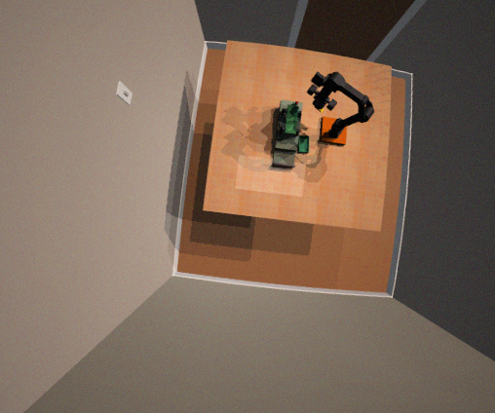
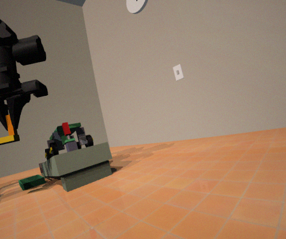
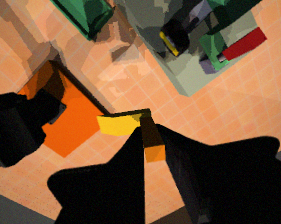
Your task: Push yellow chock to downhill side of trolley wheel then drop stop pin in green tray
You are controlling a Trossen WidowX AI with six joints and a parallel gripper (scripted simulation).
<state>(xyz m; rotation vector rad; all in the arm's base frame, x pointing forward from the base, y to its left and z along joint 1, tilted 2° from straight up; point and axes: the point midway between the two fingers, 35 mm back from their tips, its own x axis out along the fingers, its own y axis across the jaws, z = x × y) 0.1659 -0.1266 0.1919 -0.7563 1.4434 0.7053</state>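
My gripper tip is now 20 mm past the yellow chock, 10 mm to the right of it and 10 mm above it. Also, from my gripper tip: grey ramp (160 mm ahead, 130 mm below, 100 mm to the left); then trolley (160 mm ahead, 100 mm to the left, 60 mm below); then red-headed stop pin (130 mm ahead, 40 mm below, 20 mm to the right).
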